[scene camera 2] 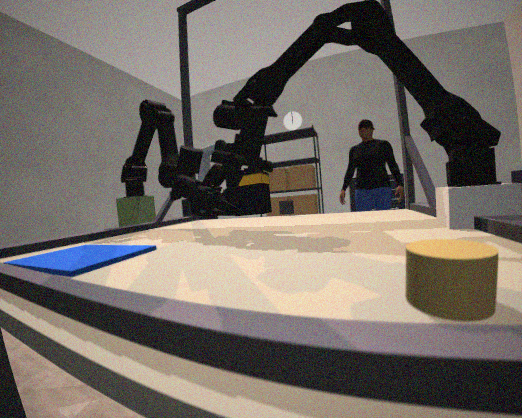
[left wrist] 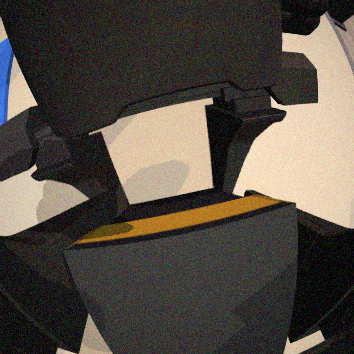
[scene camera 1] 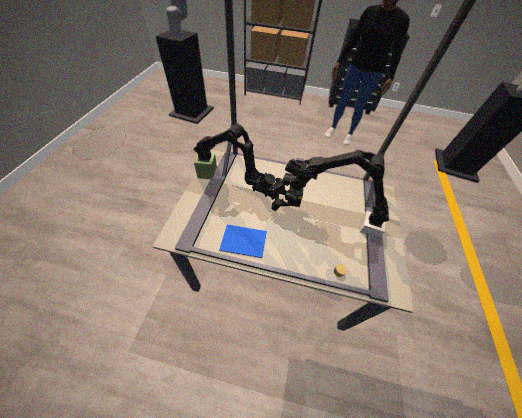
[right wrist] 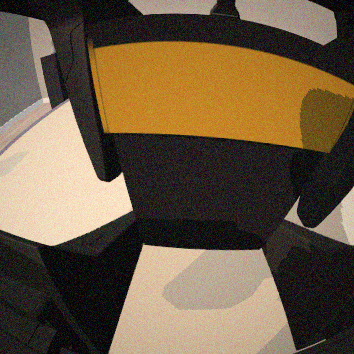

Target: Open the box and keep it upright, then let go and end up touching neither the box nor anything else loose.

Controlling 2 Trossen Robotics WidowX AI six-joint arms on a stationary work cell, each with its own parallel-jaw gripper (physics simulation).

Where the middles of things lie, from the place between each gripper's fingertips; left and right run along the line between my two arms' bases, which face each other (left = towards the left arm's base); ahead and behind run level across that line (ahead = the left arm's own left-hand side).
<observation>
Now: right hand 40 mm below the black box (scene camera 2: 253,199) and 20 mm to the right of it. Round my right hand: flat blue square (scene camera 2: 71,262): 310 mm ahead, 140 mm to the right, 40 mm below.
Now: left hand 40 mm to the right of the black box. Round my left hand: flat blue square 310 mm ahead, 120 mm to the right, 80 mm below.
</observation>
